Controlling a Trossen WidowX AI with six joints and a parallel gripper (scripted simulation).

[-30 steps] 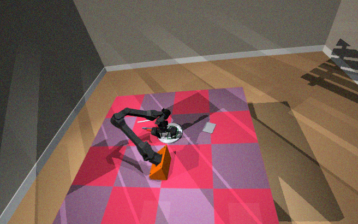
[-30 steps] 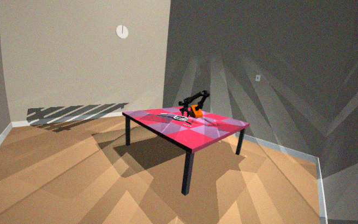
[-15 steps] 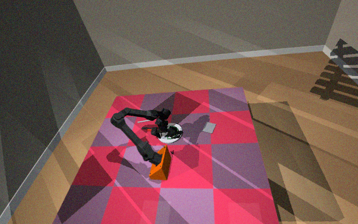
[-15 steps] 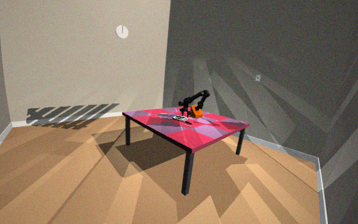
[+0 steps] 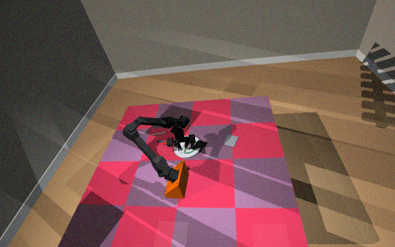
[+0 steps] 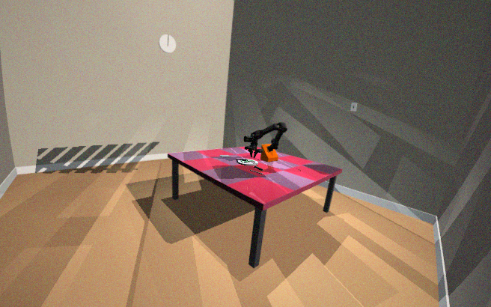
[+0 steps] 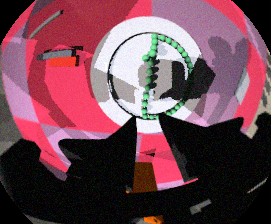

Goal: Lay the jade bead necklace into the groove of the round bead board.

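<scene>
Now: the round white bead board 5 cm ahead of my gripper tip, 4 cm below it and 1 cm to the right of it. The rest, counted from my gripper tip: red-handled tool: 16 cm to the left, 10 cm ahead, 4 cm below; then flat grey pad: 32 cm to the right, 8 cm ahead, 4 cm below; then thin white rod: 23 cm to the left, 20 cm ahead, 4 cm below.
</scene>
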